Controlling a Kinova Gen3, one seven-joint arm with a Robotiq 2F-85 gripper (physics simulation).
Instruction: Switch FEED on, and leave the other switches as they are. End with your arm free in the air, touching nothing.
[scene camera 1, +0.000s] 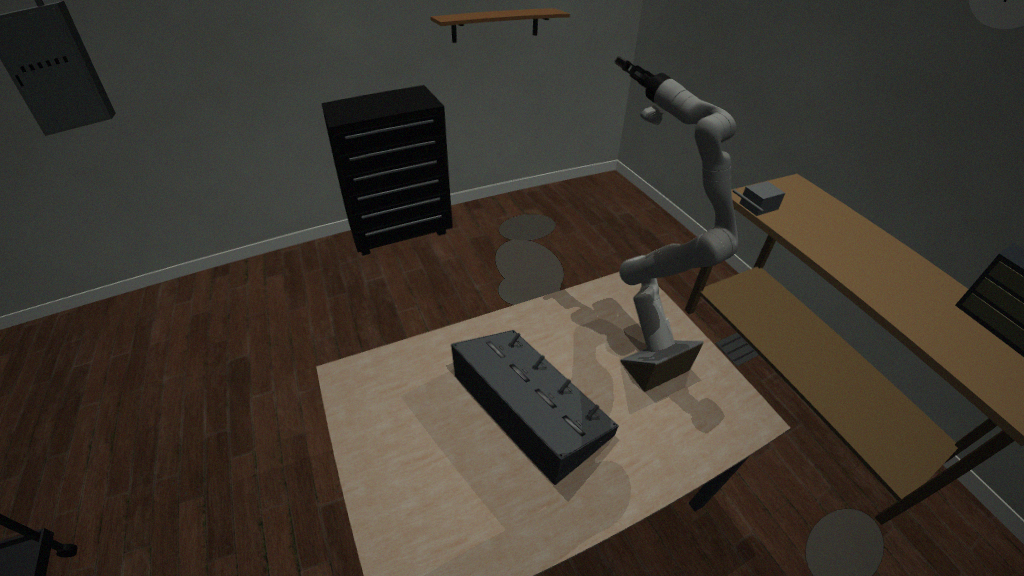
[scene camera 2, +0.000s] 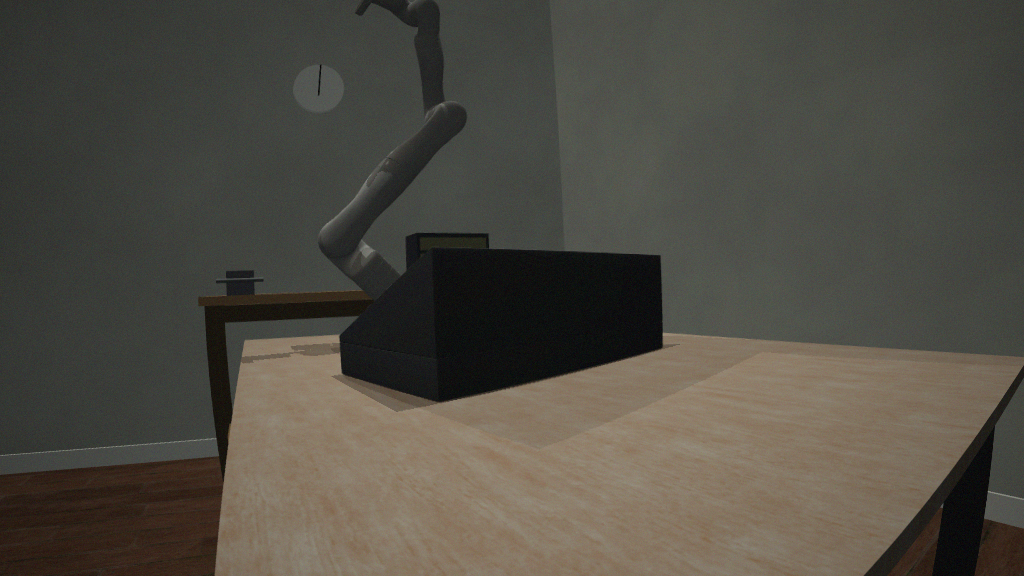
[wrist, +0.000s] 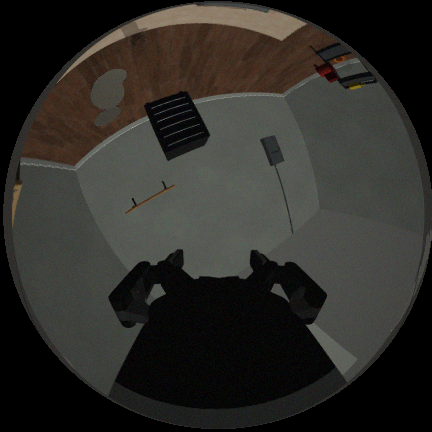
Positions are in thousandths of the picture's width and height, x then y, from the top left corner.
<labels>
My gripper shows in scene camera 1 (610, 112) and in the wrist view (501, 594); in scene camera 2 it is out of frame.
</labels>
